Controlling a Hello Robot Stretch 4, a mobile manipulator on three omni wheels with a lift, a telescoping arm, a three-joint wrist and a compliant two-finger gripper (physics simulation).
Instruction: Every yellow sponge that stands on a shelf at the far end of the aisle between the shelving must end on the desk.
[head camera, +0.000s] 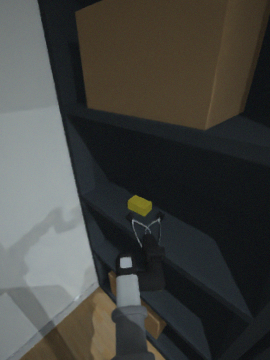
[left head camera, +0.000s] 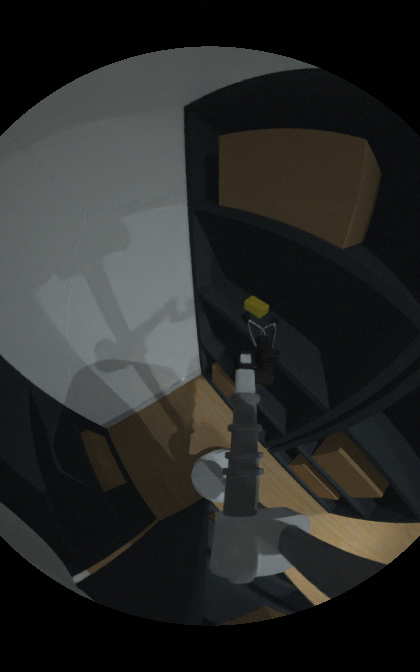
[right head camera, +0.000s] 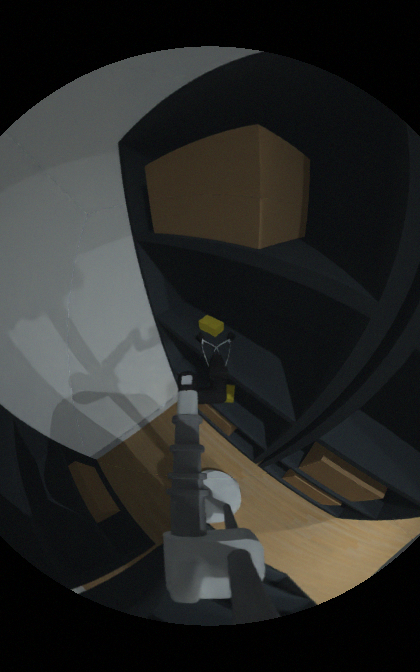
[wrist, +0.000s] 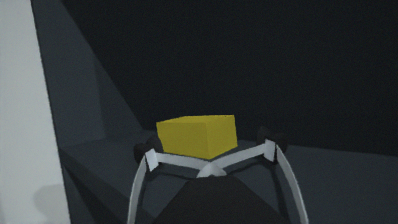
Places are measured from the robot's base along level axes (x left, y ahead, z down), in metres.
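Where they show: gripper, fingertip midpoint: (head camera: 144, 213) (wrist: 209, 142).
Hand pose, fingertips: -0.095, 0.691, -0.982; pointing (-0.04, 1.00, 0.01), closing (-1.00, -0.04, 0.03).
Note:
Things, the pixels of their top centre, and the offset from my fingertips, as dx, dy, dz. Level surfaces: height alone.
- yellow sponge at its top centre: (wrist: 193, 118) (head camera: 139, 201) +0.017, +0.054, -0.025
- dark shelf board at its surface level: dz +0.020
- large brown box at its top centre: (head camera: 166, 4) -0.051, +0.028, -0.708
A yellow sponge (head camera: 139, 205) (left head camera: 256, 306) (right head camera: 211, 325) (wrist: 190, 137) lies on a dark shelf board (head camera: 195, 245) (wrist: 345, 172), near the bay's left side panel. My gripper (head camera: 145, 217) (left head camera: 261, 319) (right head camera: 214, 338) (wrist: 209, 142) is open and empty, with its fingertips just in front of the sponge. In the wrist view the sponge sits left of the middle between the fingers; the left fingertip overlaps its lower left edge, and a gap shows at the right. Another yellow block (right head camera: 230, 393) shows partly behind my wrist, lower down, in the right head view. The desk does not show.
A large brown box (head camera: 150, 65) (left head camera: 287, 185) (right head camera: 205, 200) stands on the shelf above. A pale wall (head camera: 30, 150) (wrist: 22, 110) borders the shelving on the left. Brown boxes (left head camera: 350, 465) (right head camera: 345, 472) stand on low shelves at the right. Another box (left head camera: 103, 460) is in the opposite shelving.

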